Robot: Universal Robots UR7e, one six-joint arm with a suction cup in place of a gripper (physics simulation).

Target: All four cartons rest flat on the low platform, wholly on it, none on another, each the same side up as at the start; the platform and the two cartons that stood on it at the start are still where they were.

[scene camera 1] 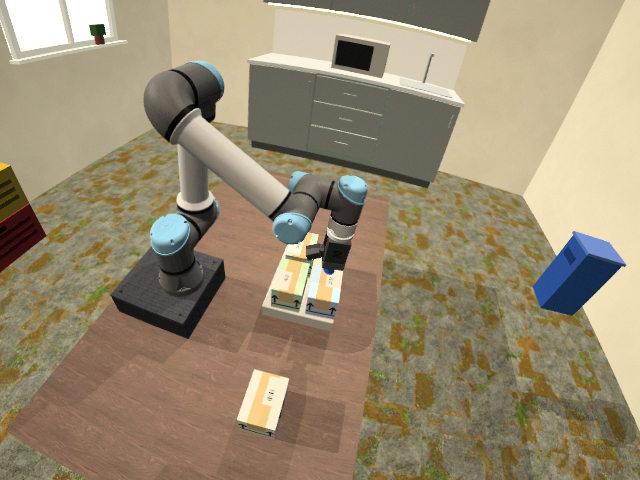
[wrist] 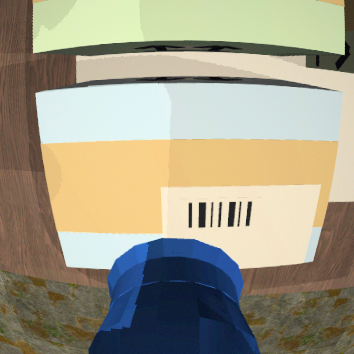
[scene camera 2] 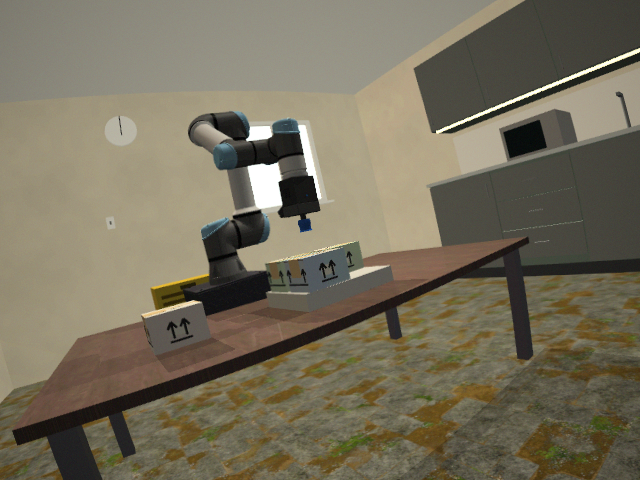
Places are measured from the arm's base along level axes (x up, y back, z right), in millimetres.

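Where they show: hand at its tool point: (scene camera 1: 328,270) (wrist: 174,291) (scene camera 2: 306,231); arm's base at its link origin: (scene camera 1: 182,278) (scene camera 2: 229,279).
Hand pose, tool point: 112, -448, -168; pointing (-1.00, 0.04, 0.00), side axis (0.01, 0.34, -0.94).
Note:
Things, the pixels of their top centre, and the offset from my tool point, as dx, dy, dz. Level surfaces: height alone.
- light blue carton at its top centre: (wrist: 192,189) (scene camera 2: 313,254) (scene camera 1: 326,283) -67, +1, -8
- low beige platform at its top centre: (wrist: 288,57) (scene camera 2: 327,279) (scene camera 1: 307,280) -159, +81, -70
- light green carton at its top centre: (scene camera 2: 292,257) (scene camera 1: 291,275) -67, +114, +16
- pale green carton at its top centre: (scene camera 2: 333,246) (scene camera 1: 302,244) -67, +142, -145
- white carton at its top centre: (scene camera 2: 170,308) (scene camera 1: 264,398) -115, +17, +399
- wooden table at its surface level: dx -207
My suction cup (scene camera 1: 328,271) (scene camera 2: 305,225) (wrist: 175,265) is off and empty, in the air above the light blue carton. The light blue carton (scene camera 1: 323,297) (scene camera 2: 330,268) (wrist: 105,187) rests flat on the low beige platform (scene camera 1: 297,318) (scene camera 2: 373,279) (wrist: 345,155), top with tape and label up. A light green carton (scene camera 1: 287,284) (wrist: 200,25) stands on the platform beside it, a narrow gap between them. Another pale green carton (scene camera 1: 295,249) (scene camera 2: 353,253) stands farther back, partly hidden by the arm in scene camera 1. A white carton (scene camera 1: 262,403) (scene camera 2: 178,326) stands upright on the table, apart from the platform.
The arm's black base block (scene camera 1: 168,294) (scene camera 2: 227,291) stands on the wooden table (scene camera 1: 129,392) (scene camera 2: 258,335) left of the platform in scene camera 1. A blue bin (scene camera 1: 578,273) and a grey kitchen unit (scene camera 1: 346,118) stand on the floor away from the table.

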